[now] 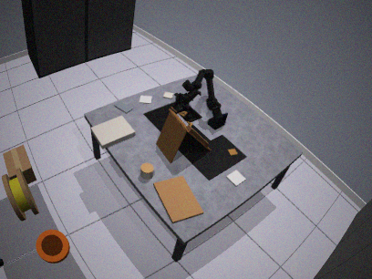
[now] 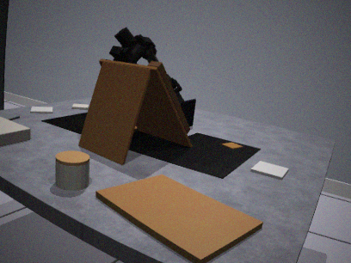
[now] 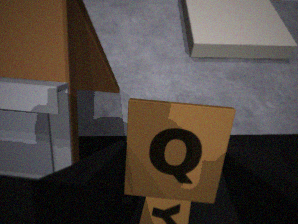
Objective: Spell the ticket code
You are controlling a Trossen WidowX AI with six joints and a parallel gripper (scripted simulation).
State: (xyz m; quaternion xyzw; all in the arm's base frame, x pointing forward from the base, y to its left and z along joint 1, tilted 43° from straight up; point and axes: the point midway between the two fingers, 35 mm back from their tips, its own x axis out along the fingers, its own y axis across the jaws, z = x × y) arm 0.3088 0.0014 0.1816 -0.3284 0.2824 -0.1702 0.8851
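My gripper tip is now 180 mm to the right of the white ticket, 80 mm above it and 40 mm past it. The rest, counted from my gripper tip: cream card 360 mm to the right, 230 mm behind, 170 mm below; black mat 180 mm below, 140 mm behind, 130 mm to the left; cream block 410 mm ahead, 190 mm to the right, 160 mm below.
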